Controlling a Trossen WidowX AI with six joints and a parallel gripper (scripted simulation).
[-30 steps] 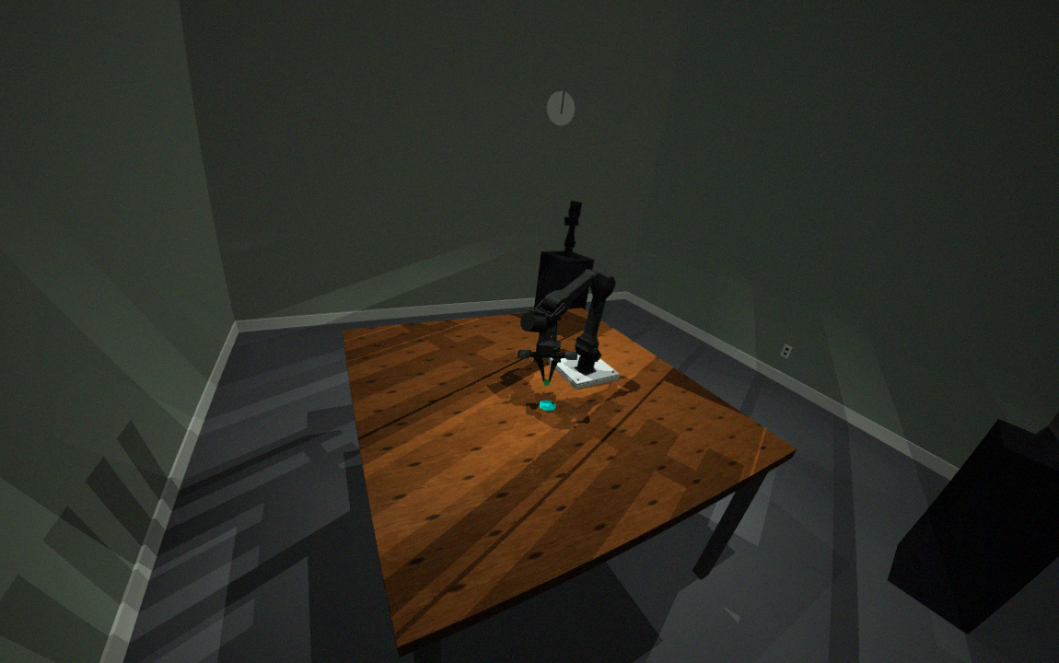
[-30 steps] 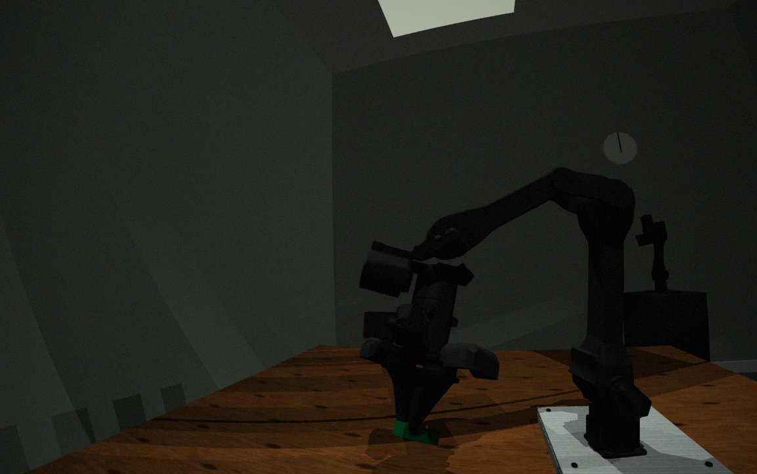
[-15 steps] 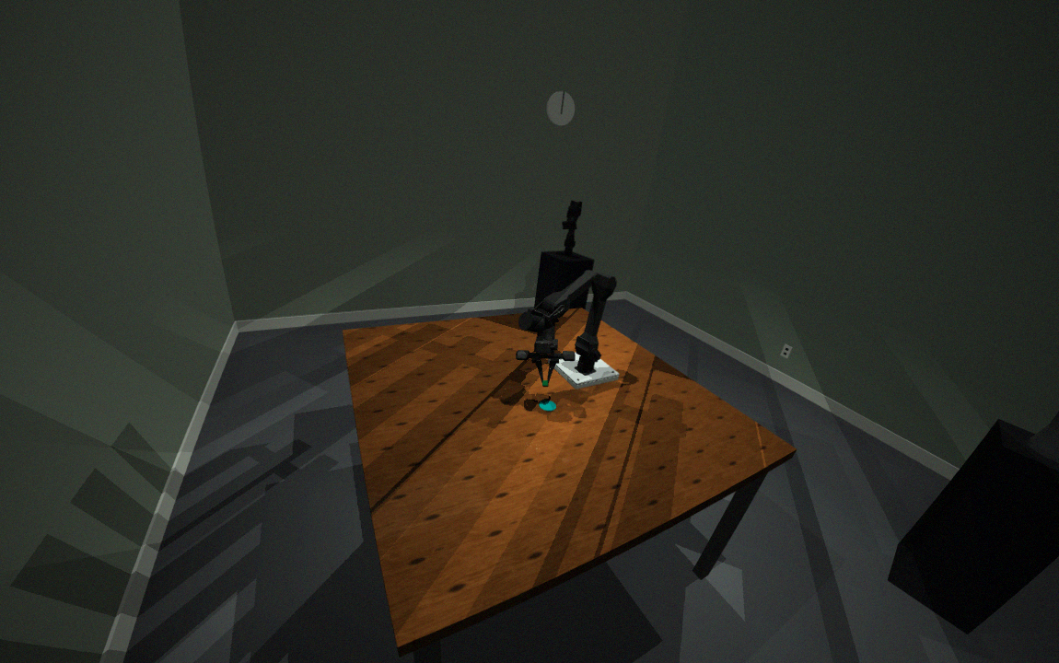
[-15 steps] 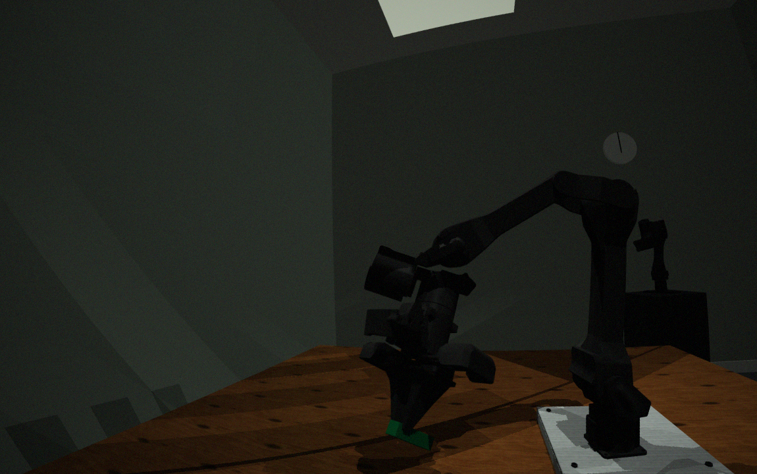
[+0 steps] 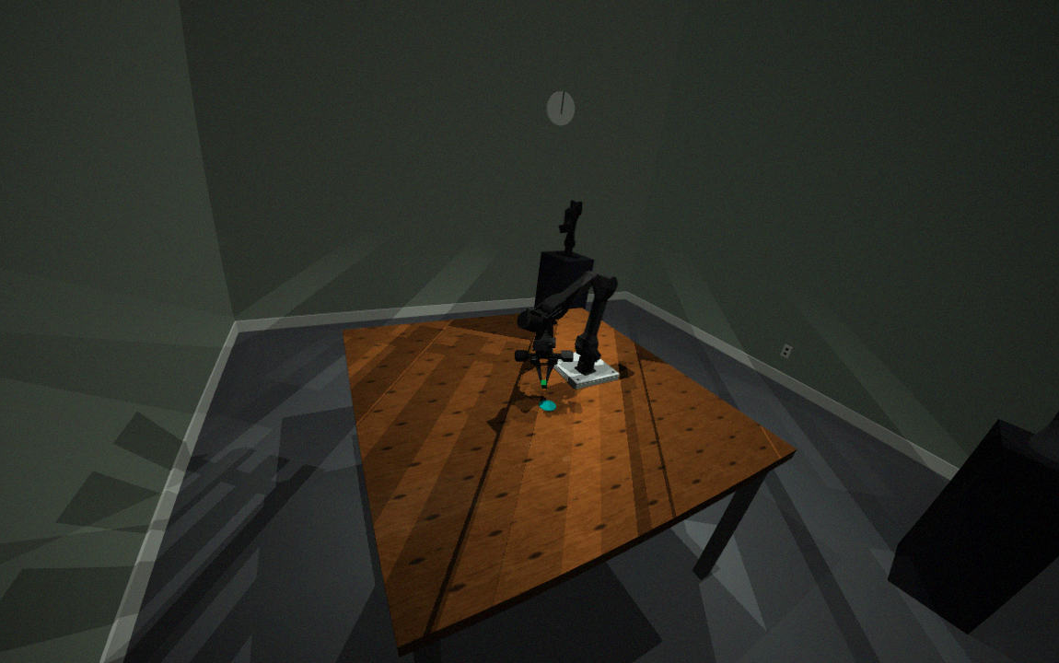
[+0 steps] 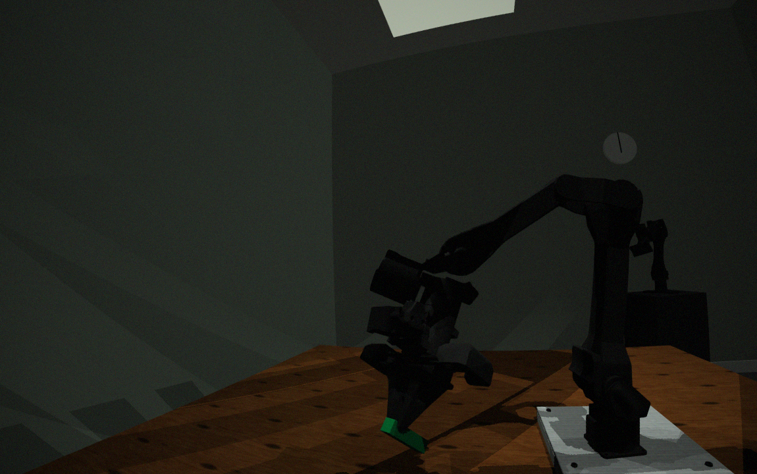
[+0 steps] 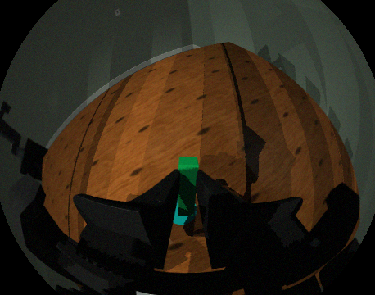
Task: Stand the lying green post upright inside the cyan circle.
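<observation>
The cyan circle is 120 mm below my gripper tip, 50 mm behind it and 20 mm to the right of it. From my gripper tip the other things lie so: green post (10 mm to the right, 10 mm below, 10 mm behind).
</observation>
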